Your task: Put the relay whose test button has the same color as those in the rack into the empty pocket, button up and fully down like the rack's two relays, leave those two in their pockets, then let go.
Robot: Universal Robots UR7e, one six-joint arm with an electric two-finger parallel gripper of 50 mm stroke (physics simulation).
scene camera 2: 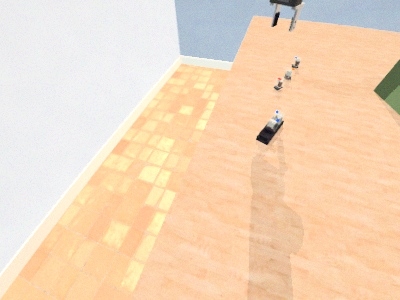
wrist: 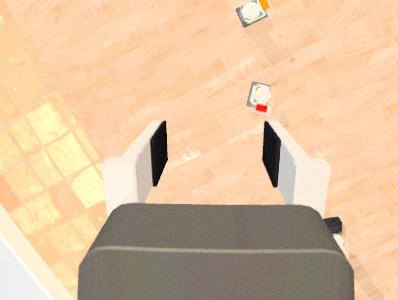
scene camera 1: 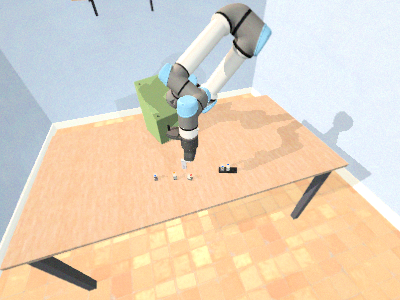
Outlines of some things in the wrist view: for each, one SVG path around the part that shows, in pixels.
My gripper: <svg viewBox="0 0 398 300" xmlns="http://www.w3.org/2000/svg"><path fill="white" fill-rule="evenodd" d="M101 165L108 218L78 266L77 300L355 300L354 270L324 221L331 166L324 158L310 158L279 121L264 121L262 162L273 188L278 187L285 204L145 203L152 186L157 187L168 161L166 120L152 120L122 157L108 157Z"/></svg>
A red-button relay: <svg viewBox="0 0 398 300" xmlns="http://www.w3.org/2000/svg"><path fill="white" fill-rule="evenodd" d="M252 81L246 107L250 112L271 116L278 88Z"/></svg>
